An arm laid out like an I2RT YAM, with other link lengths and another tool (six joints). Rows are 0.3 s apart.
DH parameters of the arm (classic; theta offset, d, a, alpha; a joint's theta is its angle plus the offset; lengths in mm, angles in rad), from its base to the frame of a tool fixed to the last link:
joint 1: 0 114.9 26 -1.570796
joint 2: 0 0 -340.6 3.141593
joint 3: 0.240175 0 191.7 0
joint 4: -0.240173 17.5 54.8 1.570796
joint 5: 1.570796 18.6 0 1.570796
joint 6: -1.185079 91 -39 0.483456
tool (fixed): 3.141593 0.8 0 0
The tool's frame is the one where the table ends.
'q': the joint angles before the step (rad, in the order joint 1, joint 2, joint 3, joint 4, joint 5, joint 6). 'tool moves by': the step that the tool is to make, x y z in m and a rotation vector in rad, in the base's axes. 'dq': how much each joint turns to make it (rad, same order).
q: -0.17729, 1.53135, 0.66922, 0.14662, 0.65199, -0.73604
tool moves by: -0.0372, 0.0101, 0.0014, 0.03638, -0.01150, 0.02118
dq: 0.00081, -0.13526, -0.07981, -0.06157, -0.04024, 0.01868
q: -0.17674, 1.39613, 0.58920, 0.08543, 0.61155, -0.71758
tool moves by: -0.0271, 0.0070, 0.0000, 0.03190, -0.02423, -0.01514
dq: -0.00070, -0.10157, -0.04304, -0.06539, -0.01285, 0.04411
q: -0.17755, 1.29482, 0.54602, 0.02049, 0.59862, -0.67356
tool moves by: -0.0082, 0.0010, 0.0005, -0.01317, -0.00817, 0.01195
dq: 0.00046, -0.03758, -0.02208, 0.00592, -0.00108, -0.01965
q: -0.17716, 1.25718, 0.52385, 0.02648, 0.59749, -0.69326
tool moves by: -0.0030, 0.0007, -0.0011, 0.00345, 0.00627, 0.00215
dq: -0.00059, -0.00772, -0.00623, -0.00823, -0.00357, -0.00006
